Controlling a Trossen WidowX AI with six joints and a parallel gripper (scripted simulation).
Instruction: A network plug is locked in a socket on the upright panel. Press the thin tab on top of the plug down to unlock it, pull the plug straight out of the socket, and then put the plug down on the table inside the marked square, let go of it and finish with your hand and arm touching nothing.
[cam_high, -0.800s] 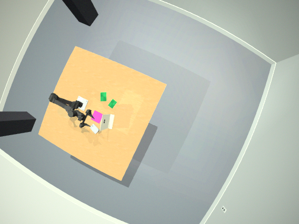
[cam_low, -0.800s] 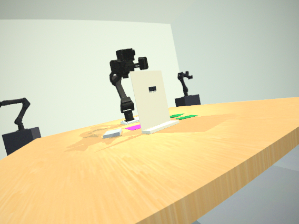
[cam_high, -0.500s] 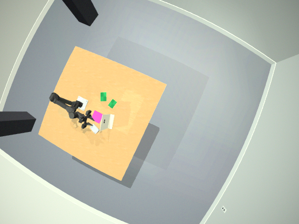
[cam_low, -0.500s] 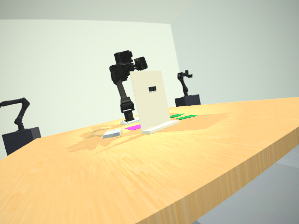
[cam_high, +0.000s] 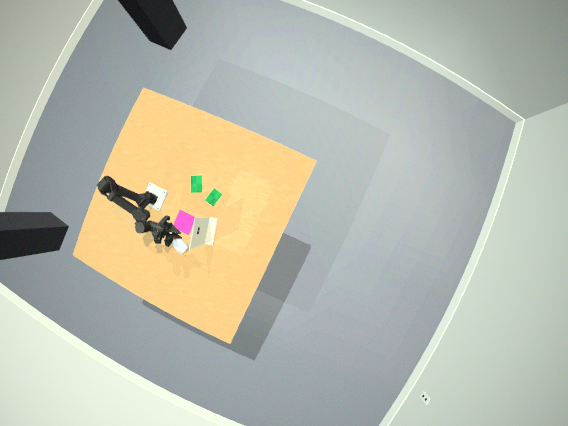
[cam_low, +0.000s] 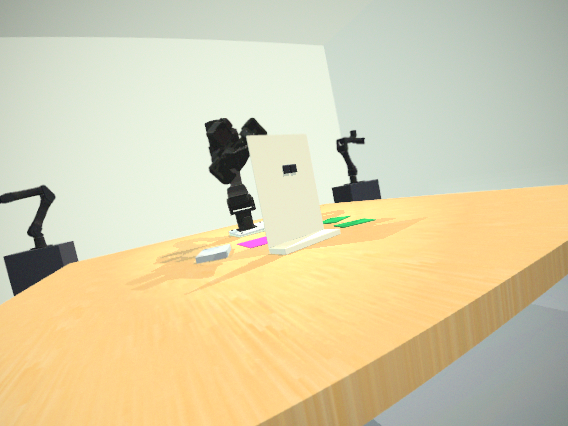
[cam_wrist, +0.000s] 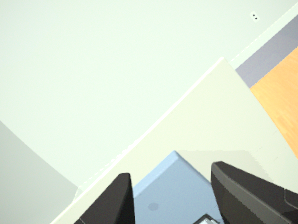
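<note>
Now: gripper tip 3 cm short of the network plug, 4 cm to the right of it and 8 cm above it. The rest, counted from my gripper tip: grey block 7 cm behind, 13 cm to the right, 24 cm below; then magenta marked square 11 cm behind, 1 cm to the left, 24 cm below; then cream upright panel 5 cm ahead, 5 cm to the left, 13 cm below.
</note>
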